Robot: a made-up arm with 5 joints.
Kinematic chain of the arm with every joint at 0, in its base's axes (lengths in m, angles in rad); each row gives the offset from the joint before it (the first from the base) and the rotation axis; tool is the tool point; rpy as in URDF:
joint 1: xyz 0 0 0.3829 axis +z
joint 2: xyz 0 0 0 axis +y
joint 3: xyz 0.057 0 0.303 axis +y
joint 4: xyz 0.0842 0 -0.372 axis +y
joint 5: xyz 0.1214 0 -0.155 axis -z
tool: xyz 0 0 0 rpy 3.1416 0 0
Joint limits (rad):
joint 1: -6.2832..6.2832
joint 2: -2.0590..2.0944
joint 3: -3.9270..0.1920
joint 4: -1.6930..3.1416
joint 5: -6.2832..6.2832
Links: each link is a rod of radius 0.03 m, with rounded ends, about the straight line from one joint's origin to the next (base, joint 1, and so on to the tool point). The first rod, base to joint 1, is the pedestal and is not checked.
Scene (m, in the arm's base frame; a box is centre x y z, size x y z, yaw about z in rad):
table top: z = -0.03
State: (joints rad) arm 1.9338 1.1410 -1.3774 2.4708 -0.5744
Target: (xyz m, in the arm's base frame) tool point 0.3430 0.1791 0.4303
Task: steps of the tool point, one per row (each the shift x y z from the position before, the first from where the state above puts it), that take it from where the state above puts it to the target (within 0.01 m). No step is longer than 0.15 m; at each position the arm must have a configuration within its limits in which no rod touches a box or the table.
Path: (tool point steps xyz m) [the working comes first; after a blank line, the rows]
Joints at the target: 0.4812 0.4815 -1.5664 2.8137 -0.5744
Straight joint move there: clear.

1: 0.0735 0.0608 0.0523
2: 0.0984 0.0271 0.0594
3: 0.1064 -0.0151 0.0648
4: 0.0949 -0.0570 0.0685
5: 0.0661 -0.0903 0.0701

